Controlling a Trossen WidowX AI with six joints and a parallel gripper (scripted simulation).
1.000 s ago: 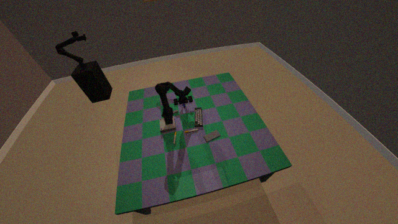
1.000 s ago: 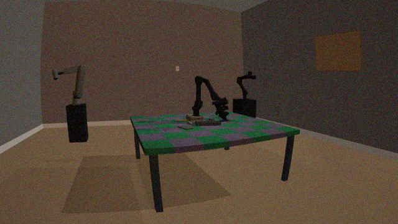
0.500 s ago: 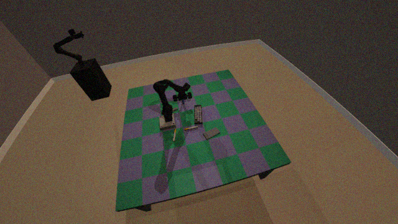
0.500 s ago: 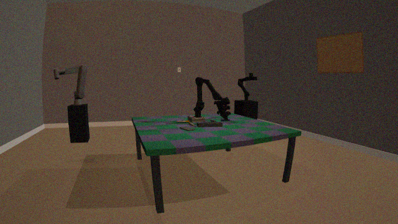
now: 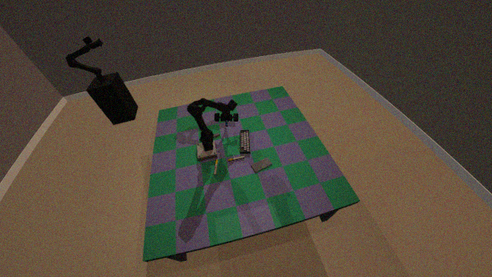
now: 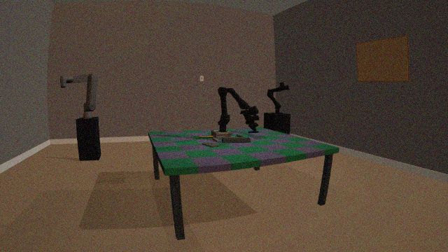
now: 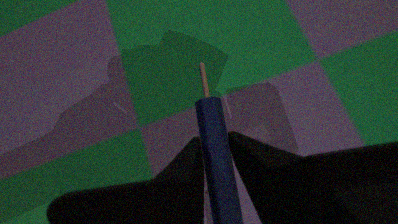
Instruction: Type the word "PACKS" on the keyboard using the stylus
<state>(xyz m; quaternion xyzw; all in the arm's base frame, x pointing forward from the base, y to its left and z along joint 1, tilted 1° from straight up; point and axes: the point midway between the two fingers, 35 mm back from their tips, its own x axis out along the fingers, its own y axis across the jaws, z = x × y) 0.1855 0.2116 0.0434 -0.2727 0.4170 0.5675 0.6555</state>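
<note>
Now: gripper tip 10 mm to the right of the stylus. The rest, counted from my gripper tip: flat grey piece 150 mm ahead, 470 mm to the right, 50 mm below.
</note>
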